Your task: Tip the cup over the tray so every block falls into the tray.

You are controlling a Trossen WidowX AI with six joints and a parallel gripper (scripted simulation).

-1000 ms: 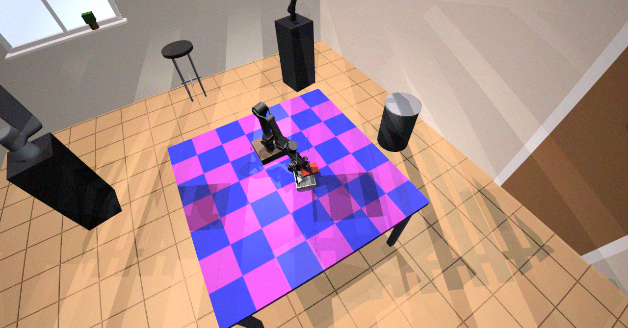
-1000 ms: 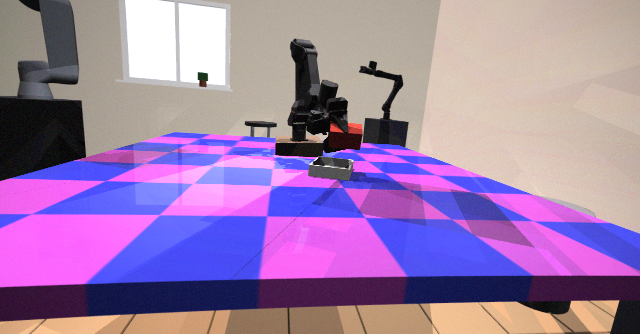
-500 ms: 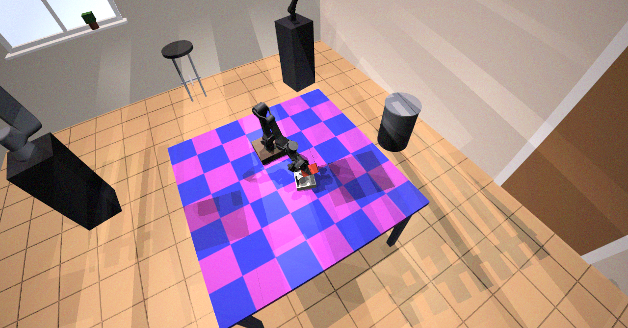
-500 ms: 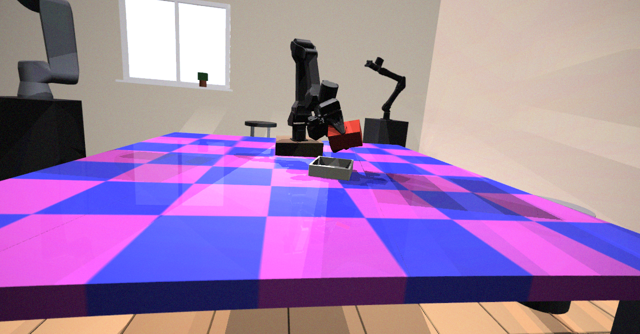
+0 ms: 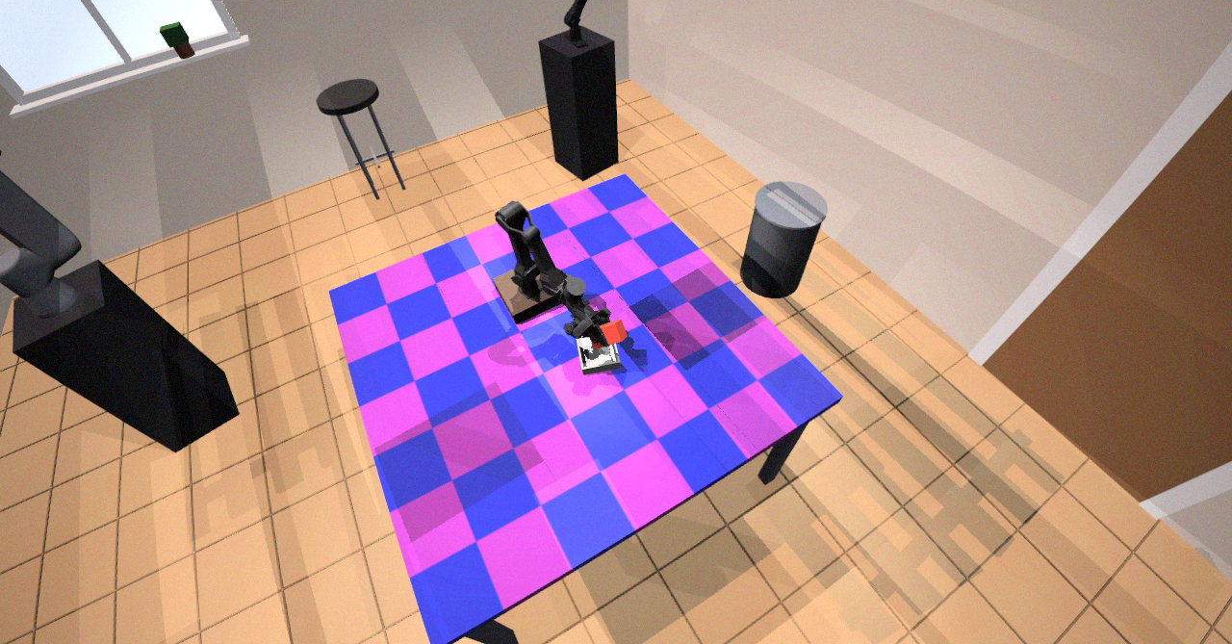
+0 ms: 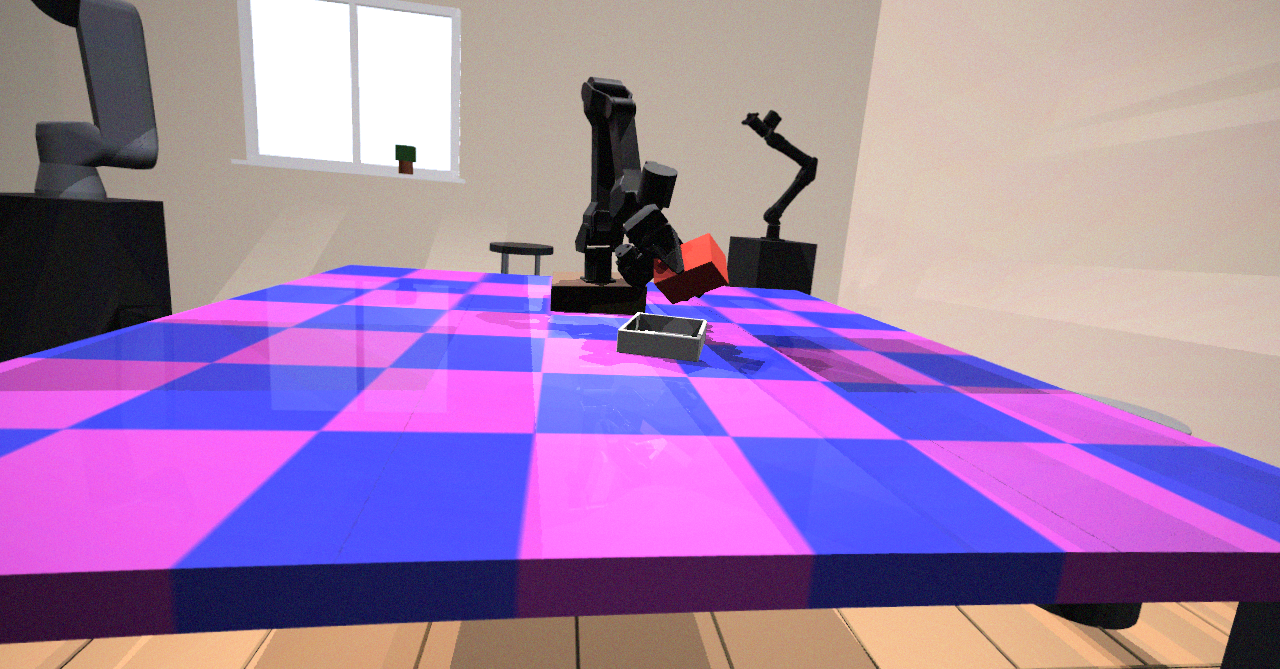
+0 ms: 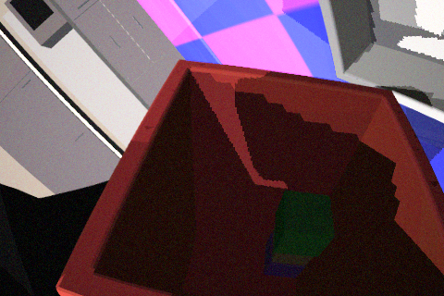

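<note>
Now: gripper tip 1 cm past the green block and 2 cm to the right of it. Round my gripper tip: red square cup 1 cm behind, 2 cm to the left, 3 cm above; then white shallow tray 6 cm behind, 1 cm to the right, 11 cm below.
</note>
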